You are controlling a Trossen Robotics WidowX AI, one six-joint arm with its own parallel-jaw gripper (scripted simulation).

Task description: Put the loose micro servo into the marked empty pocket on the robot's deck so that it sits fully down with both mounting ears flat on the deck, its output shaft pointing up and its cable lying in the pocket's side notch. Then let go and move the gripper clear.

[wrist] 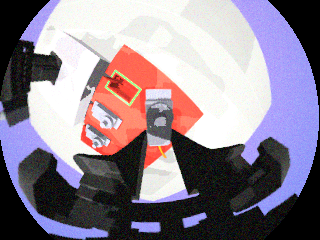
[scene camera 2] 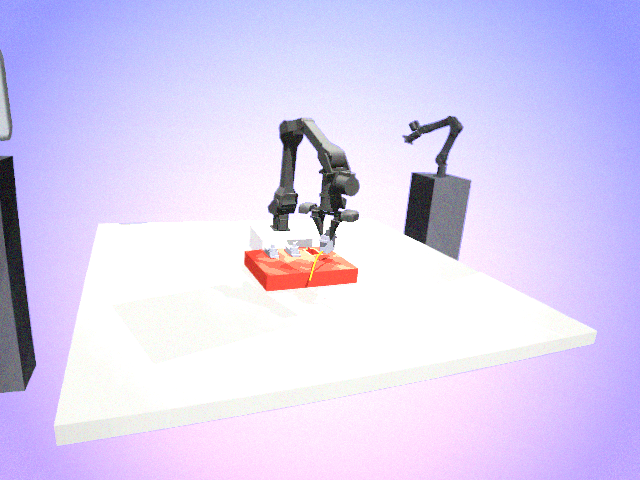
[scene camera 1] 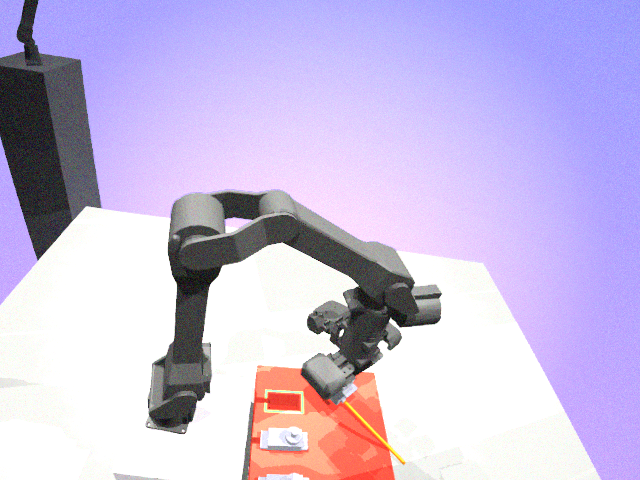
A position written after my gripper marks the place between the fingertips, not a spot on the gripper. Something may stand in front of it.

Note:
In view: my gripper [scene camera 1: 342, 381], a micro servo [wrist: 159, 105] and a red deck [scene camera 2: 288, 272].
My gripper also shows in the wrist view [wrist: 158, 132] and in scene camera 2 [scene camera 2: 326, 238]. The red deck is seen too in the wrist view [wrist: 186, 112].

